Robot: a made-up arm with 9 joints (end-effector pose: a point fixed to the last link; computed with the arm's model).
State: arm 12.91 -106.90 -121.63 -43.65 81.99 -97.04 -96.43 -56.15 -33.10
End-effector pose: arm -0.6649 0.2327 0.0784 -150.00 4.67 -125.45
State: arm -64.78 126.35 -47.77 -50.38 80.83 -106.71 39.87 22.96 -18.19
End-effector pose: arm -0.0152 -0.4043 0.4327 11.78 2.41 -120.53
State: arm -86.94 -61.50 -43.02 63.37 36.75 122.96 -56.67 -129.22 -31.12
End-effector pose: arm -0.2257 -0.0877 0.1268 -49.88 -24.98 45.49
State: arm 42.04 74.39 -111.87 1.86 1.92 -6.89 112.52 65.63 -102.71
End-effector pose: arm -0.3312 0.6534 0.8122 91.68 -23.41 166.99
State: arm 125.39 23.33 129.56 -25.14 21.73 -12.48 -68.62 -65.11 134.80
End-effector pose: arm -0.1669 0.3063 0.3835 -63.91 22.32 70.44
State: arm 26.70 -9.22 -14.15 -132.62 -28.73 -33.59 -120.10 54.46 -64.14
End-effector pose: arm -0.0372 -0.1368 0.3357 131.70 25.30 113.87
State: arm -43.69 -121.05 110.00 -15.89 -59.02 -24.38 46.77 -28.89 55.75
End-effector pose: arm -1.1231 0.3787 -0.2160 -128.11 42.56 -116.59
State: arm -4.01 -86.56 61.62 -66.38 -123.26 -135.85 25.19 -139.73 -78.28
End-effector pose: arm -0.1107 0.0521 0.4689 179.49 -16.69 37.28
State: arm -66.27 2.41 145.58 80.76 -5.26 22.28 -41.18 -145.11 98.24
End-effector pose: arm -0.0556 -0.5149 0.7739 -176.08 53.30 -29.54
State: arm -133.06 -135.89 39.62 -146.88 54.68 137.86 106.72 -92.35 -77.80
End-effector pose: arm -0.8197 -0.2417 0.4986 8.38 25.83 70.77
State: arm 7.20 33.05 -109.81 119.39 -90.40 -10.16 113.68 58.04 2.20
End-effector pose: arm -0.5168 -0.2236 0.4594 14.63 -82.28 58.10
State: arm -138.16 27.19 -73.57 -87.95 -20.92 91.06 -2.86 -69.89 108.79
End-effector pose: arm 0.4671 0.0448 -0.7787 -76.72 -40.19 34.90
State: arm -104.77 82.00 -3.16 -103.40 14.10 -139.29 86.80 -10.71 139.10
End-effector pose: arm 0.1319 -0.2102 -0.5064 -42.51 -9.91 -126.57
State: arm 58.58 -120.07 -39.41 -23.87 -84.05 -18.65 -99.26 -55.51 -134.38
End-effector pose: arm -0.4730 -0.4817 0.3940 -29.52 26.43 89.32
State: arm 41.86 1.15 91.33 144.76 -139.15 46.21 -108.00 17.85 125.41
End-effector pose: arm -0.6462 -0.0472 -0.0248 -86.84 23.90 77.82
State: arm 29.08 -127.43 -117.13 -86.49 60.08 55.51 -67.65 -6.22 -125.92
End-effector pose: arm -0.3161 0.0305 0.4130 -161.75 56.05 94.83
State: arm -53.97 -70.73 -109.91 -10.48 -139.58 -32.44 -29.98 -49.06 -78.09
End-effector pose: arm 0.1341 -0.7735 -0.0818 -50.12 -1.68 139.54
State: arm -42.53 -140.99 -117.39 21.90 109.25 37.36 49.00 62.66 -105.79
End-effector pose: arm -0.6920 -0.5286 -0.0985 -78.69 73.45 58.05
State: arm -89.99 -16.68 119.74 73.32 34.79 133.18 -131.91 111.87 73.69
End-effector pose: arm 0.0497 -0.4479 0.5549 108.11 45.41 -151.10
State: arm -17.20 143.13 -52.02 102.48 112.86 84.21 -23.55 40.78 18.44
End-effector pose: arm -0.5957 0.1082 -0.0418 24.59 29.35 158.80
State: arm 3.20 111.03 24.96 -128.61 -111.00 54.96 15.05 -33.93 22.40
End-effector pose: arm 0.2285 -0.3492 -0.6008 -9.36 -31.66 -96.69
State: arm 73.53 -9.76 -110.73 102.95 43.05 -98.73 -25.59 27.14 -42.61
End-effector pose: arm -0.4531 0.6871 0.5763 53.93 14.71 32.68
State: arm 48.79 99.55 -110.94 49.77 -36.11 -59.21 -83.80 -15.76 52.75
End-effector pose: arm -0.1415 0.8375 0.2466 12.73 29.65 -30.19
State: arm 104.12 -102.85 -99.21 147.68 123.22 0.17 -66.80 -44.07 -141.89
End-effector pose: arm 0.0404 -0.0993 0.6639 -119.87 52.23 82.81
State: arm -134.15 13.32 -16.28 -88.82 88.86 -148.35 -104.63 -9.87 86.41
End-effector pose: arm 0.3660 0.3614 0.2790 -172.97 4.88 115.44
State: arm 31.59 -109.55 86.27 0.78 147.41 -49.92 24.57 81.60 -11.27
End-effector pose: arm -0.7648 0.3408 0.1706 -83.10 -55.95 165.97
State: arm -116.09 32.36 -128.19 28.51 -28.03 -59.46 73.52 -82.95 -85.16
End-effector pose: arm 0.4128 -0.3981 -0.1908 -154.07 -35.29 153.49
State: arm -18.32 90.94 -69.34 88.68 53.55 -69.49 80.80 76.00 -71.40
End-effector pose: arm -0.8889 -0.2629 -0.6164 -56.51 25.76 111.81
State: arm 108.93 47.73 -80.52 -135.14 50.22 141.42 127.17 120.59 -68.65
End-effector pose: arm -0.3908 -0.1423 -0.1577 16.89 60.54 169.32
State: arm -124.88 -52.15 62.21 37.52 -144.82 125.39 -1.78 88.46 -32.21
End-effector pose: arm 0.5396 -0.4186 0.6123 93.22 63.27 40.18
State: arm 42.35 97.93 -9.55 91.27 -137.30 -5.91 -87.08 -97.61 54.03
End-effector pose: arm -0.3146 -0.4172 0.0633 -134.91 34.08 71.53
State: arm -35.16 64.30 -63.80 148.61 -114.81 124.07 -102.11 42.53 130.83
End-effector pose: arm -0.3489 -0.4878 -0.2661 -136.03 20.15 -77.68
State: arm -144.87 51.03 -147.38 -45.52 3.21 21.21 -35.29 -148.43 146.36
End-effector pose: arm 0.9272 -0.0435 0.2802 -169.25 -13.25 -163.59
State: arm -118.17 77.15 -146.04 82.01 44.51 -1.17 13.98 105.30 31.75
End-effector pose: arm 0.6697 -0.0736 -0.0614 -27.85 47.84 6.02
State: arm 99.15 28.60 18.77 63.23 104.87 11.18 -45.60 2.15 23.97
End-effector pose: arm -0.3155 0.5676 -0.0533 -89.58 43.82 -126.61
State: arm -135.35 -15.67 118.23 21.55 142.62 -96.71 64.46 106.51 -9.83
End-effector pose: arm 1.0154 -0.2440 0.2719 -163.76 -56.99 33.72
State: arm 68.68 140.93 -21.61 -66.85 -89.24 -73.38 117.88 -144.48 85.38
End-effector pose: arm 0.6863 -0.2078 -0.1502 39.92 -17.07 -150.65
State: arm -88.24 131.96 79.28 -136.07 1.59 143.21 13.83 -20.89 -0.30
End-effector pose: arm 0.1140 -0.4031 -0.2598 49.95 -21.86 178.10
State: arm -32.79 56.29 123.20 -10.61 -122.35 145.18 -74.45 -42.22 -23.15
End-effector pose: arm -0.4660 -0.7016 0.1079 -117.94 -10.90 -137.88
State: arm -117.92 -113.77 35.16 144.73 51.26 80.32 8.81 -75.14 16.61
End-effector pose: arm -0.0781 -0.4955 0.6986 -143.49 66.51 72.01
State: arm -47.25 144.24 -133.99 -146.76 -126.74 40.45 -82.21 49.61 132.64
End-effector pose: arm -0.7576 0.1711 -0.3258 -58.47 13.21 68.00
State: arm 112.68 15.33 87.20 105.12 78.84 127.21 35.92 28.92 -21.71
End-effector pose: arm -0.1454 0.3649 0.6915 53.50 5.60 -55.88
